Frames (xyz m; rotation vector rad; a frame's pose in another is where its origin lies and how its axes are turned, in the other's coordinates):
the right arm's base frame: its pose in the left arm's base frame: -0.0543 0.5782 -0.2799 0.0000 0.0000 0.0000
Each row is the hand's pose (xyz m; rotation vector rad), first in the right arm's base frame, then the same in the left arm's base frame.
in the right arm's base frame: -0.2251 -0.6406 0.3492 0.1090 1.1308 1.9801
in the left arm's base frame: -0.2794 -0.0624 0.0693 0.1090 1.1308 1.9801
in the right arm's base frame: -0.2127 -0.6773 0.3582 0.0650 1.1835 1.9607
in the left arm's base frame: -0.2670 -0.0991 0.0783 0.0650 1.1835 1.9607
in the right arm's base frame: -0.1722 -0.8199 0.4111 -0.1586 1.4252 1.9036
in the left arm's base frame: -0.2265 -0.2417 0.1312 -0.1586 1.4252 1.9036
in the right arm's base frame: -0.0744 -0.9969 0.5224 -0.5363 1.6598 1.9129
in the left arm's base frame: -0.1287 -0.4187 0.2425 -0.5363 1.6598 1.9129
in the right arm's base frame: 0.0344 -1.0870 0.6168 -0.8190 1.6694 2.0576
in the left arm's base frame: -0.0199 -0.5088 0.3369 -0.8190 1.6694 2.0576
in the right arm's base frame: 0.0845 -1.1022 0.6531 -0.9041 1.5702 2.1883
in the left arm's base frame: 0.0302 -0.5240 0.3732 -0.9041 1.5702 2.1883
